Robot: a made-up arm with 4 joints.
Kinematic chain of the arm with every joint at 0, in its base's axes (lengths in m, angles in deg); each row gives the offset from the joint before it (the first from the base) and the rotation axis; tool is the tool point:
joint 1: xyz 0 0 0.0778 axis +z
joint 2: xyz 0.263 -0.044 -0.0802 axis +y
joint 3: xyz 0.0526 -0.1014 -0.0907 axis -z
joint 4: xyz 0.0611 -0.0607 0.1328 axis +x
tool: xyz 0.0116 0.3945 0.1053
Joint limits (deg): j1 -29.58..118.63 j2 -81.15..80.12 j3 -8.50..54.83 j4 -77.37..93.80
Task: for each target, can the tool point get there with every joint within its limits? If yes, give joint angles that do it. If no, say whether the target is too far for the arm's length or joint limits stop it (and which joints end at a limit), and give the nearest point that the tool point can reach.
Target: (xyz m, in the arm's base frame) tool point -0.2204 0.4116 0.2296
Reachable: yes | joints 101.85 -13.36 20.51 5.24
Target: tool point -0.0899 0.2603 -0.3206
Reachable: yes | joints 99.97 39.18 22.15 -58.85
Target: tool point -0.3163 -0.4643 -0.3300
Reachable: no: joint limits stop it (at a limit: joint 2, joint 3, joint 4) | nearest point -0.2018 -0.2962 0.0019 | short by 0.389 m
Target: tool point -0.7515 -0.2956 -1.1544
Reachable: no: too far | nearest point -0.1918 0.1798 -0.3154 | short by 1.115 m
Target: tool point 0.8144 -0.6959 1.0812
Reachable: no: too far | nearest point 0.4482 -0.3829 0.3909 | short by 0.842 m
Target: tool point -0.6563 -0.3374 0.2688
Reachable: no: joint limits stop it (at a limit: joint 1, joint 4) | nearest point -0.2962 -0.2289 0.1633 | short by 0.391 m
